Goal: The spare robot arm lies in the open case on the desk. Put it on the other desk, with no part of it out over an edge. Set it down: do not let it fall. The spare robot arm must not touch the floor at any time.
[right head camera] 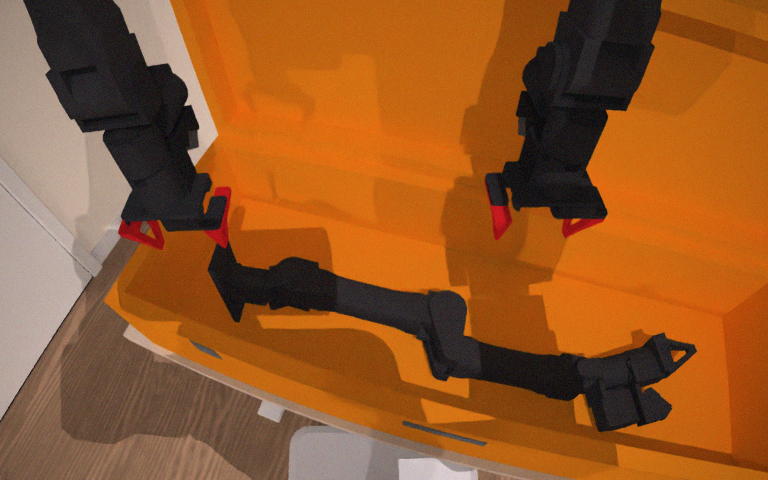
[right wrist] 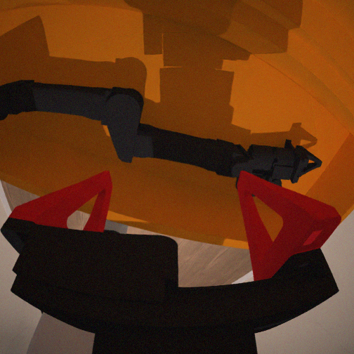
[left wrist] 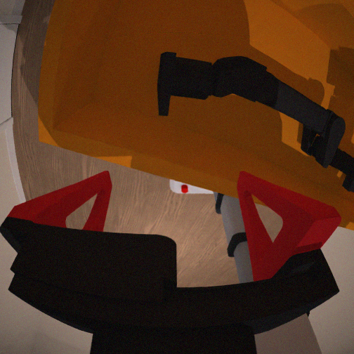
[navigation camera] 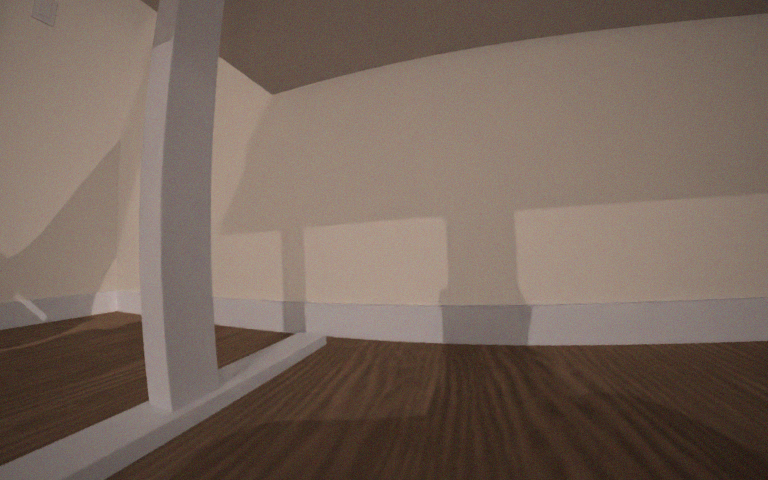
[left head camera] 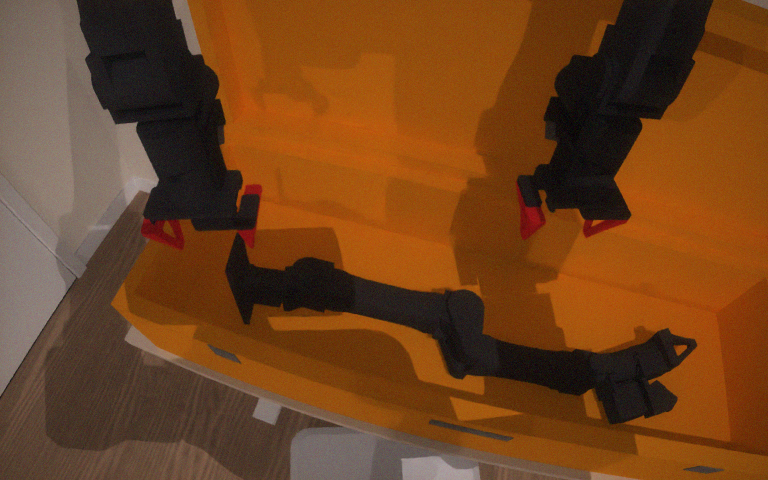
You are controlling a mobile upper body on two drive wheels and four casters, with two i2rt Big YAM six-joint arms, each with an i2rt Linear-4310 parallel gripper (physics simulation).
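Places are measured from the left arm's base along level axes (x left, y back, z up), in centimetres.
Pixels of known places: left gripper, fingertip midpoint: point(right head camera: 193, 245) point(left head camera: 216, 245); right gripper, fingertip midpoint: point(right head camera: 530, 234) point(left head camera: 554, 234).
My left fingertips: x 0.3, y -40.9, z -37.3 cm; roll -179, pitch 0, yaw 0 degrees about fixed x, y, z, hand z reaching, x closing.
Behind a point stands the place of what it marks.
The spare robot arm point(left head camera: 435, 323) is black and lies stretched out in the open orange case point(left head camera: 425, 248) @(x -31.5, y -58.5, z -66.5 cm), its flat base at the left and its gripper end point(left head camera: 642, 377) @(x -67.3, y -24.9, z -60.1 cm) at the right. It also shows in the right head view point(right head camera: 425, 320) @(x -31.3, y -38.2, z -56.6 cm), the left wrist view point(left wrist: 246, 84) and the right wrist view point(right wrist: 158, 137). My left gripper point(left head camera: 200, 227) is open and empty, hovering just above the arm's base end at the case's left edge. My right gripper point(left head camera: 568, 222) @(x -44.2, y -40.9, z -37.5 cm) is open and empty, above the case behind the arm's forearm.
The case's raised lid point(left head camera: 399, 77) @(x -25.4, y -71.4, z -34.0 cm) stands behind both grippers. The case sits on a desk whose pale front edge point(left head camera: 296, 397) @(x -6.3, y -28.5, z -65.6 cm) runs along below it. Wooden floor point(left head camera: 141, 403) @(x 64.9, y -43.0, z -141.0 cm) and my grey base point(left head camera: 353, 454) @(x -14.1, y -23.9, z -115.0 cm) lie below. A white desk leg point(navigation camera: 177, 207) @(x 3.7, y -69.1, z -111.9 cm) stands at the left in the navigation view.
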